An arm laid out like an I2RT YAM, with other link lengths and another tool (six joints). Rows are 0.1 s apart.
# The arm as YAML. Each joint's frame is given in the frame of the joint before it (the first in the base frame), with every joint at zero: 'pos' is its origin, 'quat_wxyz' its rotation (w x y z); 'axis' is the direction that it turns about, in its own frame. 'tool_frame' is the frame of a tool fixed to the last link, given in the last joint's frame.
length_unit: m
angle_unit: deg
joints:
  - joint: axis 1
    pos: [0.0, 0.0, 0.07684]
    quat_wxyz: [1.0, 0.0, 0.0, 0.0]
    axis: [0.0, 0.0, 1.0]
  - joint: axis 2
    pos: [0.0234, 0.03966, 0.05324]
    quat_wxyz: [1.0, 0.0, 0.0, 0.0]
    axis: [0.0, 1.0, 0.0]
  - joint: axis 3
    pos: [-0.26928, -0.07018, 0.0]
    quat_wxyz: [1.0, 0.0, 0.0, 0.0]
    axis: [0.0, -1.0, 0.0]
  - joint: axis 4
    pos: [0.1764, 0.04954, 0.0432]
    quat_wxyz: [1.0, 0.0, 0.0, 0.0]
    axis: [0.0, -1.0, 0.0]
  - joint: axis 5
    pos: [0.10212, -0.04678, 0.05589]
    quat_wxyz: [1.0, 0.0, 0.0, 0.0]
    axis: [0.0, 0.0, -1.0]
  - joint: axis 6
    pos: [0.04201, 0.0, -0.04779]
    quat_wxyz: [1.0, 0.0, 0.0, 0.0]
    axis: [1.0, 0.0, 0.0]
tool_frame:
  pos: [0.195, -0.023, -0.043]
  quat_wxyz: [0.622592, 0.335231, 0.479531, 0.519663]
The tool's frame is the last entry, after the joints.
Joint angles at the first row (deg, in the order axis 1, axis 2, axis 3, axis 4, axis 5, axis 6):
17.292, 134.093, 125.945, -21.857, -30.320, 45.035
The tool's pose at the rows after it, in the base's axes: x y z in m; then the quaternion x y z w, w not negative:
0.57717, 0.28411, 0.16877, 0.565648, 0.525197, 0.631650, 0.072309
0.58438, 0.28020, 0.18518, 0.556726, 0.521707, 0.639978, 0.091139
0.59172, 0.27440, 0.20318, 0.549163, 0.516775, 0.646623, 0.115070
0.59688, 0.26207, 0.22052, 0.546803, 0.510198, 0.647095, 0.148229
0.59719, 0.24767, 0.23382, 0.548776, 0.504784, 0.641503, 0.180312
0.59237, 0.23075, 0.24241, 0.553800, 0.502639, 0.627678, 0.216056
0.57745, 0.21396, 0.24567, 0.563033, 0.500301, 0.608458, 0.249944
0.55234, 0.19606, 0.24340, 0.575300, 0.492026, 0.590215, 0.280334
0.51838, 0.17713, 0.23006, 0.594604, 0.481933, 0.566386, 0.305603
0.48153, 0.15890, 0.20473, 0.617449, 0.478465, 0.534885, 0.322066
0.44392, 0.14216, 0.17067, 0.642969, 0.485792, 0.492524, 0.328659
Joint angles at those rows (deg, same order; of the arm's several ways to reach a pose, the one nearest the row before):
17.314, 133.878, 128.136, -23.293, -29.172, 44.095
17.278, 133.582, 130.900, -24.610, -27.764, 43.386
17.314, 133.136, 133.955, -26.352, -25.660, 42.631
17.308, 131.419, 135.130, -27.947, -22.266, 41.698
17.378, 128.883, 134.511, -29.340, -18.611, 40.800
17.760, 125.436, 132.177, -30.802, -14.025, 39.588
18.724, 119.742, 125.017, -30.238, -8.733, 38.958
20.025, 111.593, 112.236, -26.297, -3.219, 39.418
21.794, 103.064, 98.309, -22.557, 2.682, 41.024
23.659, 96.120, 86.439, -20.933, 7.859, 43.109
25.419, 91.498, 78.000, -22.547, 11.837, 45.481

